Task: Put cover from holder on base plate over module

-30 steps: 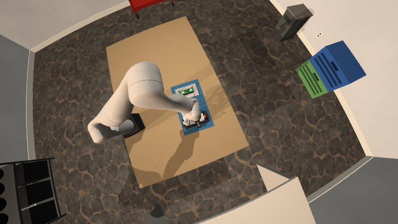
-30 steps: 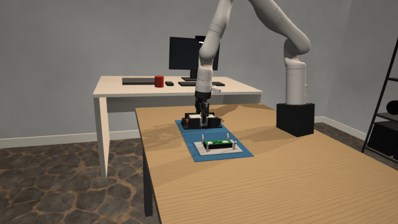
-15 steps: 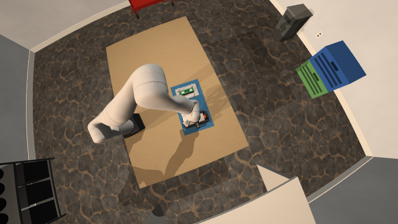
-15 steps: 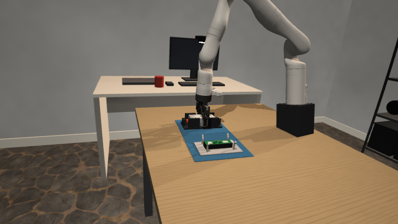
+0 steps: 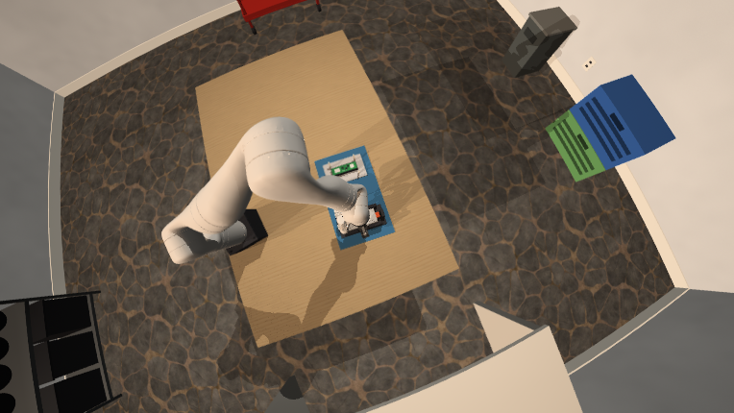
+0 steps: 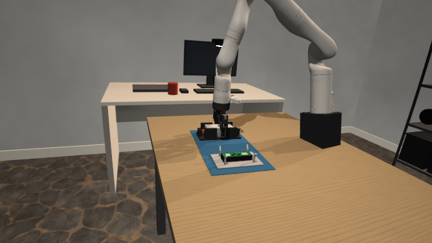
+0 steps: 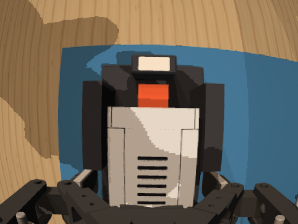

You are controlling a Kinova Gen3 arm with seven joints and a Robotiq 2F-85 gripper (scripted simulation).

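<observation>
Right now my hand is 10 mm below the cover.
</observation>
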